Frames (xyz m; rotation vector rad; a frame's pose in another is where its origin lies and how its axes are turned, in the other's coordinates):
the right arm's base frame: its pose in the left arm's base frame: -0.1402 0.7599 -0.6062 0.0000 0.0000 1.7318
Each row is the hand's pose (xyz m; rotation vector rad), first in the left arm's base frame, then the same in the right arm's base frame.
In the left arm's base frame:
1: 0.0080 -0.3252 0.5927 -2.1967 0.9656 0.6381
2: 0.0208 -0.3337 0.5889 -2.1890 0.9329 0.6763
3: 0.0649 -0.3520 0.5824 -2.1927 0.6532 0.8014
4: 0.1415 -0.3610 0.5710 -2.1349 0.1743 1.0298
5: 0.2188 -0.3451 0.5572 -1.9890 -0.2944 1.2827
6: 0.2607 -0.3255 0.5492 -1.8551 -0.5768 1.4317
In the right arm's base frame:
1: -1.0948 0.0277 1.1989 -0.6648 2.2217 -0.2251
2: -1.1053 0.0164 1.1951 -0.6810 2.1857 -0.2073
3: -1.1304 -0.0242 1.1886 -0.8765 1.9874 -0.1642
4: -1.1516 -0.0984 1.1772 -1.1565 1.6082 -0.0563
5: -1.1483 -0.1772 1.1634 -1.3556 1.1864 0.0978
6: -1.1356 -0.2217 1.1554 -1.4421 0.9131 0.1995

